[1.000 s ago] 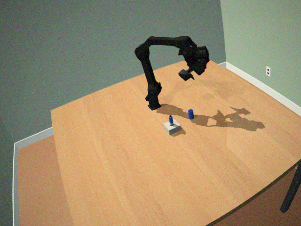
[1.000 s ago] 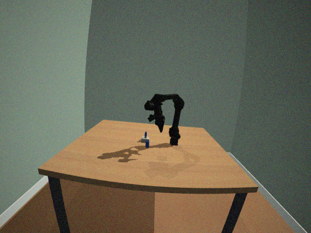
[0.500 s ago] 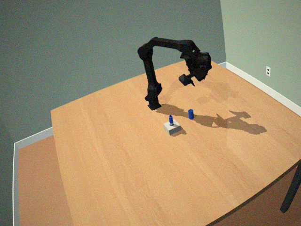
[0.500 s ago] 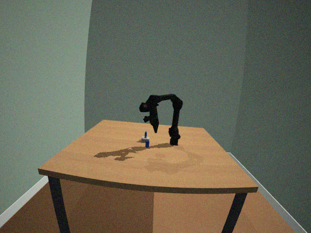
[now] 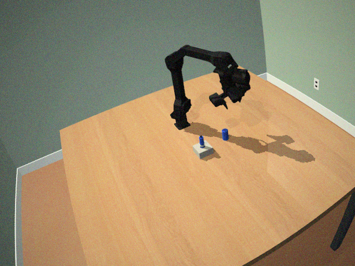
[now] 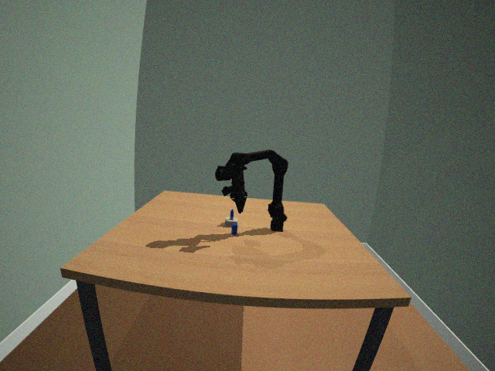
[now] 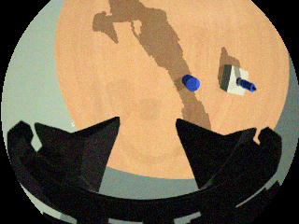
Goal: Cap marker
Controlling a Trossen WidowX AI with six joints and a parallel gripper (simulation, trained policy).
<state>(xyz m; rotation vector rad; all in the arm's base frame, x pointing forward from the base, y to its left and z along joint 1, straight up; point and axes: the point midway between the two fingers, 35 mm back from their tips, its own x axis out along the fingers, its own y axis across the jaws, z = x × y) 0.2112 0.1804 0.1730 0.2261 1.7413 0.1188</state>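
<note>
My gripper tip is now 3 cm short of the blue cap, 7 cm to the left of it and 12 cm above it. The rest, counted from my gripper tip: blue marker 5 cm ahead, 20 cm to the right, 7 cm below.
</note>
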